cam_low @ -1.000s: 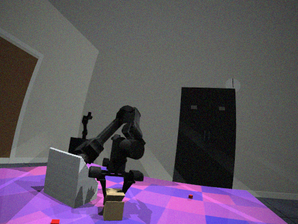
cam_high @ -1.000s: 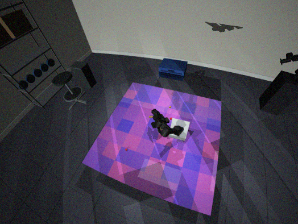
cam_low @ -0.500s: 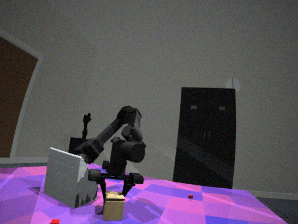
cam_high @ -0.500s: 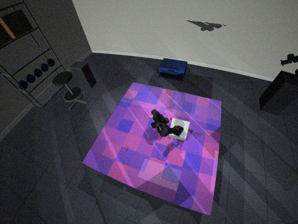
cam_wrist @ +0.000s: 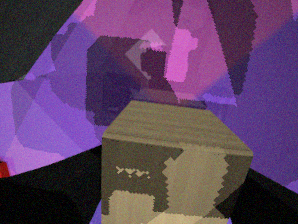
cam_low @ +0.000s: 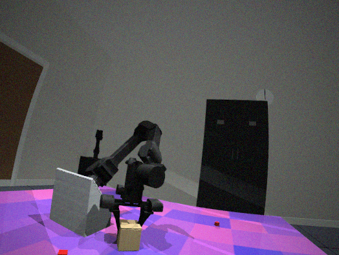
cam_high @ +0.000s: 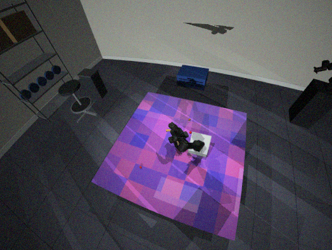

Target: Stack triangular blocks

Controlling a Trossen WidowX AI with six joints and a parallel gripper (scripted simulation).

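My gripper tip is now 1 cm below the triangular block. The rest, counted from my gripper tip: flat tan piece 16 cm ahead, 11 cm to the right, 4 cm below.
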